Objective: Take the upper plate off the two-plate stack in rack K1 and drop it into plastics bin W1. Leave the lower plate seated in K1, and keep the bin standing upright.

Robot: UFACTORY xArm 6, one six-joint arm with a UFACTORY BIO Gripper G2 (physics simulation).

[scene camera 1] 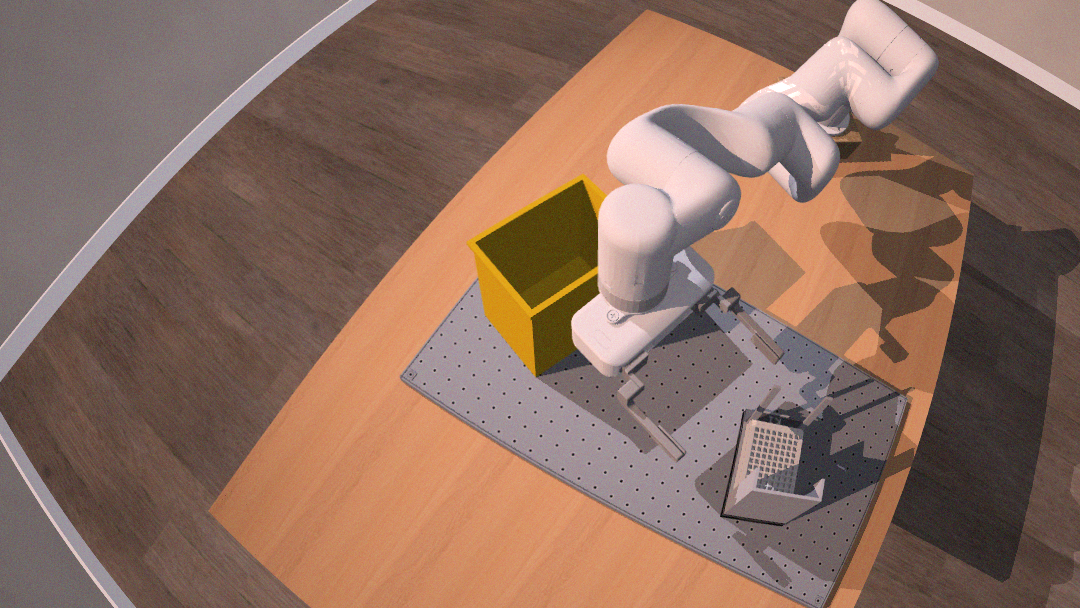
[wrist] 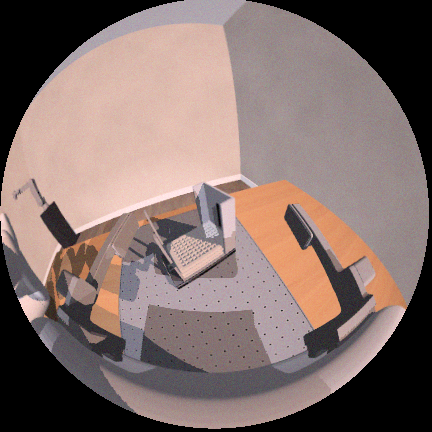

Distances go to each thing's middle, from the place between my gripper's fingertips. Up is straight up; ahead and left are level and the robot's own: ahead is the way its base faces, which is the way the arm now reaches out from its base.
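Labels:
I consider the yellow bin W1 (scene camera 1: 536,268): my hand is 10 cm above it, 28 cm to the left of it and 9 cm past it.

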